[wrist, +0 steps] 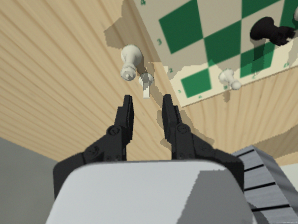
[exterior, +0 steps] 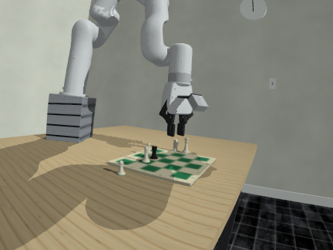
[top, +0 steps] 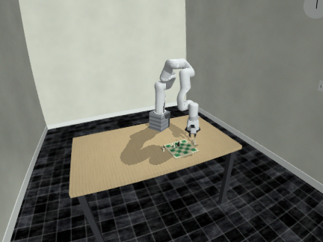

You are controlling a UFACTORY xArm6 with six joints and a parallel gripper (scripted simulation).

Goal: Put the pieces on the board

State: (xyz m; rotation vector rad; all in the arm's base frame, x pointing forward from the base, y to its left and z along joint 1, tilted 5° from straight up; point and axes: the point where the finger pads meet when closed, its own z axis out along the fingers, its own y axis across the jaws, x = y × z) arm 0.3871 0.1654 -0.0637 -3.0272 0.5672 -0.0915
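The chessboard lies 5 cm ahead of my hand, 13 cm to the right of it and 7 cm below it. From my hand the other things lie so: white knight 2 cm ahead, 18 cm to the right, 4 cm below; then black rook 2 cm ahead, 14 cm to the right, 5 cm below.
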